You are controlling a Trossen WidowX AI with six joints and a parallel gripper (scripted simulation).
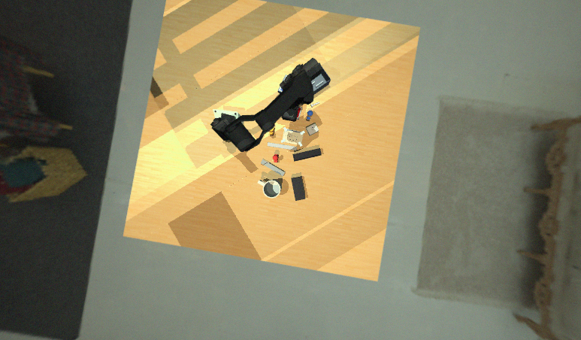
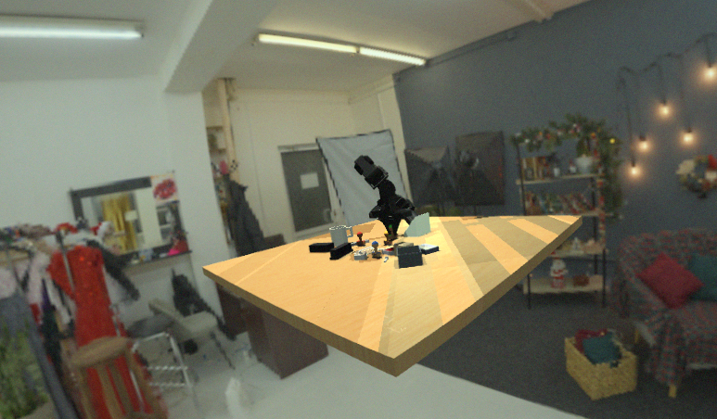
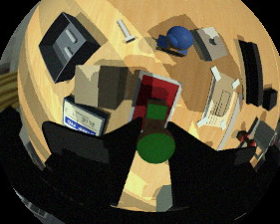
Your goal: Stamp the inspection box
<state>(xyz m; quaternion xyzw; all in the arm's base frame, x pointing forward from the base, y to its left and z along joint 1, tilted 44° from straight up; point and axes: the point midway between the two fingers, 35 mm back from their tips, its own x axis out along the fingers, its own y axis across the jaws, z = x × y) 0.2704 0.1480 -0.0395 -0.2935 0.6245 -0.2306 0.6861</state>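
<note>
My gripper tip is 6 cm above the red ink pad. Round my gripper tip: blue-knobbed stamp: 9 cm ahead, 5 cm below, 1 cm to the right; then tan block: 7 cm to the left, 5 cm below, 2 cm ahead; then green-knobbed PASS stamp: right at my gripper tip.
</note>
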